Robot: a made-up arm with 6 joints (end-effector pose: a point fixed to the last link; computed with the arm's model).
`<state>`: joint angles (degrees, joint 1 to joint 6).
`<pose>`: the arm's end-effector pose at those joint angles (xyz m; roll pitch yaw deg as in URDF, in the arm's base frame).
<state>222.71 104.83 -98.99 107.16 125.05 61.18</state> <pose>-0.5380 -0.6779 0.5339 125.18 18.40 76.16</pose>
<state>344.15 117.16 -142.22 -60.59 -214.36 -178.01</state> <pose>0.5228 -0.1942 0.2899 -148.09 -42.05 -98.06</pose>
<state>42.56 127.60 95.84 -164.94 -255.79 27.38</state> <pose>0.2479 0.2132 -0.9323 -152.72 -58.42 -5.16</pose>
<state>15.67 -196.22 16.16 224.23 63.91 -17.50</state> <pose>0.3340 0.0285 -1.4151 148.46 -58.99 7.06</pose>
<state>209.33 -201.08 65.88 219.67 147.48 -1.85</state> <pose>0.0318 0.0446 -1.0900 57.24 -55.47 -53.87</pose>
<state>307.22 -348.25 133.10 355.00 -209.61 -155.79</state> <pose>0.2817 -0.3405 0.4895 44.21 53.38 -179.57</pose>
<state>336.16 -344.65 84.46 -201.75 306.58 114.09</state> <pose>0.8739 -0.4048 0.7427 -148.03 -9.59 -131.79</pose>
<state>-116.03 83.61 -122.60 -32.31 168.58 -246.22</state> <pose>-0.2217 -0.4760 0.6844 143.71 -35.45 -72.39</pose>
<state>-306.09 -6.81 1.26 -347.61 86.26 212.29</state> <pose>-0.0635 0.0049 1.7012 -72.66 -57.72 -38.35</pose>
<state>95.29 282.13 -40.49 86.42 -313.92 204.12</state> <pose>0.0167 -1.5300 -0.0345 106.85 -0.68 -43.61</pose>
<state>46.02 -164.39 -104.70 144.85 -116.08 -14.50</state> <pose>0.3045 0.2471 -0.7861 147.48 30.39 43.34</pose>
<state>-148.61 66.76 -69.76 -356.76 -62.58 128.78</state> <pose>-0.5238 -0.3400 1.2268 -59.71 34.93 -36.96</pose>
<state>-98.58 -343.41 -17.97 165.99 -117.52 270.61</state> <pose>-0.0575 -0.3444 1.5911 116.18 -0.88 -22.86</pose>
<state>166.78 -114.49 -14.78 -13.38 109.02 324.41</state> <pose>1.3185 -0.3035 -0.5089 20.92 -10.53 135.88</pose>
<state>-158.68 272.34 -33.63 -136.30 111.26 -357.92</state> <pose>1.2306 0.5502 -0.2233 124.47 -46.80 -139.57</pose>
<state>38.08 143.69 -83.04 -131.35 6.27 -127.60</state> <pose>0.9501 0.7609 -0.1285 55.83 -11.64 130.25</pose>
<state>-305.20 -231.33 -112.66 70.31 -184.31 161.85</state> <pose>0.4456 0.6910 0.1370 -165.31 -3.52 142.24</pose>
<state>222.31 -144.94 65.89 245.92 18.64 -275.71</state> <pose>0.9463 0.8833 -0.4136 84.37 -58.01 154.08</pose>
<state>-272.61 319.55 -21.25 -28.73 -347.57 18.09</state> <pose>-0.0675 -1.2615 1.2124 17.62 -48.69 72.11</pose>
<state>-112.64 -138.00 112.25 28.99 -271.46 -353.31</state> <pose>0.3777 0.6671 0.1848 -14.66 65.39 -96.73</pose>
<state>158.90 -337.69 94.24 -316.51 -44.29 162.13</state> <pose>-0.9698 0.4197 0.6554 -69.03 -68.14 20.31</pose>
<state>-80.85 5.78 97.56 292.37 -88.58 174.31</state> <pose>0.2728 -0.7317 0.8948 68.37 -8.59 95.64</pose>
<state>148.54 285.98 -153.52 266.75 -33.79 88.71</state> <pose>0.1491 -0.2104 -0.1562 150.99 48.08 -24.98</pose>
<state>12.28 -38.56 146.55 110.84 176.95 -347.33</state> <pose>-0.0220 0.0273 0.6539 70.81 6.81 -83.10</pose>
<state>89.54 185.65 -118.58 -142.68 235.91 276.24</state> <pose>-0.0902 0.5089 -0.5504 -169.83 -33.06 -171.33</pose>
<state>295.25 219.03 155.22 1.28 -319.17 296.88</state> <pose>-0.0857 0.2436 0.2263 -51.85 22.06 -137.29</pose>
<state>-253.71 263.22 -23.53 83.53 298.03 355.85</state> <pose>0.5112 -1.4013 -0.3403 -110.06 19.67 -102.78</pose>
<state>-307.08 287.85 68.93 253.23 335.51 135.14</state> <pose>-0.5720 -0.6249 1.2211 -19.25 14.18 78.20</pose>
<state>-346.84 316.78 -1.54 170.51 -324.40 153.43</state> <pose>-1.1799 -0.2371 1.2824 72.27 -55.37 -67.69</pose>
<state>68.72 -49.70 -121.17 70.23 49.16 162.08</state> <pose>-0.4092 -0.7105 -0.0543 -170.75 52.19 16.96</pose>
